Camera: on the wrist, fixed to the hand. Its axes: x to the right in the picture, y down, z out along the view.
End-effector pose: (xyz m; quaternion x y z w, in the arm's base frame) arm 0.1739 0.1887 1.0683 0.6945 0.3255 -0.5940 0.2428
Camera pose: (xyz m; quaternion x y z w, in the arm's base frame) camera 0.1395 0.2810 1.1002 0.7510 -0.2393 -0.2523 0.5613
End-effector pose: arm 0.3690 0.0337 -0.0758 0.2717 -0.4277 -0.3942 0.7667
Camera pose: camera 0.3728 0.0055 -0.1753 -0.0690 -0.4813 0.2512 0.8370
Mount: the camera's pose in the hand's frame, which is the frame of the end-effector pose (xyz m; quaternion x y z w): -0.0191 -0.0889 -0.0495 0.0168 0.0300 0.6828 0.7298
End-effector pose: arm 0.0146 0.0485 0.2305 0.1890 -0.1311 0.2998 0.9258
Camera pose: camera 0.0598 -0.0065 0.1553 0.0550 -0.1919 0.8588 0.4717
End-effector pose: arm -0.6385 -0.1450 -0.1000 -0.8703 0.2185 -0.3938 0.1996
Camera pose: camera -0.6683 -0.0701 -0.0350 -0.4708 0.7530 -0.1809 0.4226
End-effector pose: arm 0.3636 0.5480 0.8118 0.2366 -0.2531 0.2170 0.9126
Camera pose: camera 0.4124 0.4990 0.7348 0.0087 -0.3152 0.7929 0.5215
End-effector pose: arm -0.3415 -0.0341 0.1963 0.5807 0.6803 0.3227 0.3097
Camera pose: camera -0.4308 -0.0674 0.1559 -0.8838 -0.1147 -0.4529 0.0245
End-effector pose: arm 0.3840 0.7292 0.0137 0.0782 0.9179 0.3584 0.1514
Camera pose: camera 0.3823 0.6280 -0.0081 -0.6756 -0.6270 -0.3519 0.1631
